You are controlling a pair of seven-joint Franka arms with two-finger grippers.
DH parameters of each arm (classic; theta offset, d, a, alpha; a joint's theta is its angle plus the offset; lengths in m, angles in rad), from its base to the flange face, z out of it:
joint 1: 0 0.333 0 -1.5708
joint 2: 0 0 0 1.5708
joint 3: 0 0.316 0.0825 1.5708
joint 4: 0 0 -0.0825 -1.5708
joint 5: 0 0.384 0 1.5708
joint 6: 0 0 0.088 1.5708
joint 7: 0 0.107 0 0
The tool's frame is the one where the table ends.
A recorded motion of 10 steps. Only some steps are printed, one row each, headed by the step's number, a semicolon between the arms.
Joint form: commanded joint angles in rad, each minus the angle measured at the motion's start. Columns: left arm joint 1, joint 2, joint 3, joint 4, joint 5, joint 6, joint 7; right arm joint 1, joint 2, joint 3, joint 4, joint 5, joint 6, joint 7.
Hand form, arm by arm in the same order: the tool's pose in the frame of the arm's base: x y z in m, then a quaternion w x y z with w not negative. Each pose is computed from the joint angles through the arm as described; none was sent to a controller.
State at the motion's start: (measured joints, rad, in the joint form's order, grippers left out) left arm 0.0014 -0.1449 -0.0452 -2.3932 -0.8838 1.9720 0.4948; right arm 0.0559 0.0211 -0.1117 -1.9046 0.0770 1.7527 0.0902
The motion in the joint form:
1: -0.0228 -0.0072 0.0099 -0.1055 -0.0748 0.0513 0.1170; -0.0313 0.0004 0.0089 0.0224 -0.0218 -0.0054 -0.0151
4: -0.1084 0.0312 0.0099 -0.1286 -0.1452 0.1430 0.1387; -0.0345 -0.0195 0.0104 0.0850 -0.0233 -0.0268 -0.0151
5: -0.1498 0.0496 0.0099 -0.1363 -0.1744 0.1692 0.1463; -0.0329 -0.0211 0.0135 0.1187 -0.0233 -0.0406 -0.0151
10: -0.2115 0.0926 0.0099 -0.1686 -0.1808 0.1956 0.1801; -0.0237 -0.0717 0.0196 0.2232 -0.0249 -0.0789 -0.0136
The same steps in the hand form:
1: 0.4289 -0.0715 0.3357 0.39915 0.91555 -0.03602 -0.03400; 0.5482 -0.0376 0.4804 0.02573 -0.99313 0.08332 0.07799
4: 0.4244 -0.1004 0.3132 0.39699 0.91662 -0.03545 -0.03088; 0.5516 -0.0392 0.5189 0.02633 -0.99509 0.08270 0.04755
5: 0.4201 -0.1156 0.3032 0.39764 0.91602 -0.03843 -0.03625; 0.5540 -0.0367 0.5346 0.02643 -0.99578 0.07975 0.03688
10: 0.4016 -0.1357 0.2733 0.38715 0.91766 -0.06125 -0.06525; 0.5465 -0.0289 0.6090 0.02847 -0.99690 0.07026 -0.02114

